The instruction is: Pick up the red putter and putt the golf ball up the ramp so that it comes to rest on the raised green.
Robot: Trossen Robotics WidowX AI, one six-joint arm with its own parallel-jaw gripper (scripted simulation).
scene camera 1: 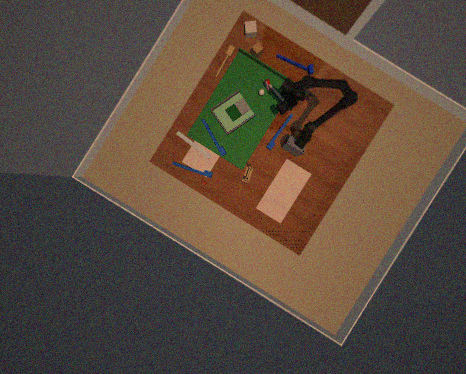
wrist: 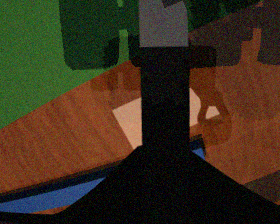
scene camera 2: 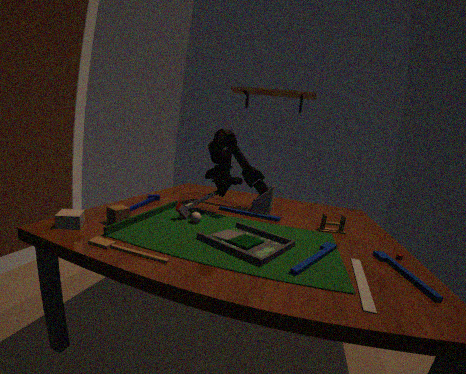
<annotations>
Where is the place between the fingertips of the gripper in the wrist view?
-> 160, 154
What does the gripper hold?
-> A red putter.
</annotations>
